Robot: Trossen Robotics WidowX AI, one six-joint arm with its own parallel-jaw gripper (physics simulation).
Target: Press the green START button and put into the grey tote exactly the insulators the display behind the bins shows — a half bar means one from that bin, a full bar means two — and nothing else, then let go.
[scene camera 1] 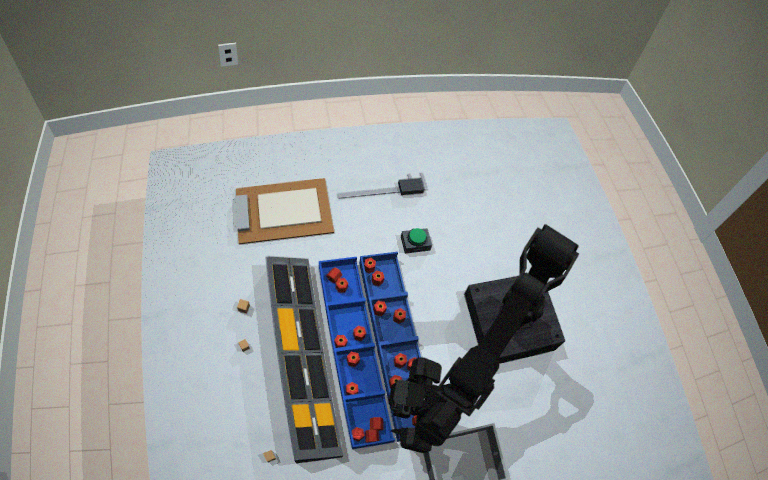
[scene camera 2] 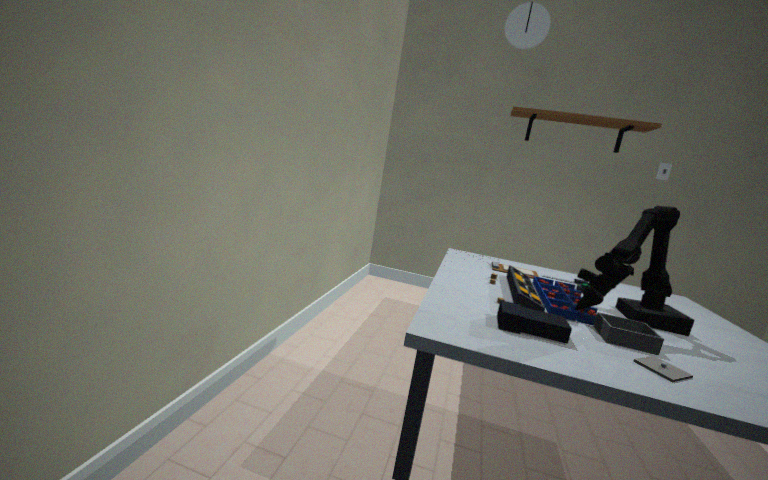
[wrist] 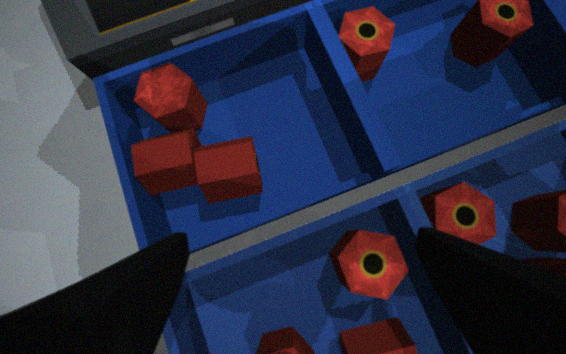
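Observation:
The green START button (scene camera 1: pixel 417 236) stands beyond the bins. The display (scene camera 1: pixel 318 452) (scene camera 2: pixel 521 288) has one yellow full bar (scene camera 1: pixel 287 329) in its second panel and two half bars (scene camera 1: pixel 302 416) (scene camera 1: pixel 323 414) in its nearest panel; its other cells are dark. Blue bins (scene camera 1: pixel 346 316) (wrist: pixel 315 130) in two rows hold red insulators. My gripper (scene camera 1: pixel 395 416) (scene camera 2: pixel 580 302) (wrist: pixel 303 241) is open and empty above the arm-side row's end bin. Below it in the wrist view are an upright insulator (wrist: pixel 372 285), a lying one (wrist: pixel 377 336) and another partly shown (wrist: pixel 285 342). The grey tote (scene camera 1: pixel 496 452) (scene camera 2: pixel 625 339) shows no insulator in its visible part.
A black box (scene camera 2: pixel 532 323) stands near the display's end. A flat plate (scene camera 2: pixel 662 369) lies beyond the tote. Small wooden cubes (scene camera 1: pixel 242 305) (scene camera 1: pixel 244 345) (scene camera 1: pixel 269 455) lie behind the display. A clipboard (scene camera 1: pixel 288 208) and a caliper-like tool (scene camera 1: pixel 411 186) lie past the bins.

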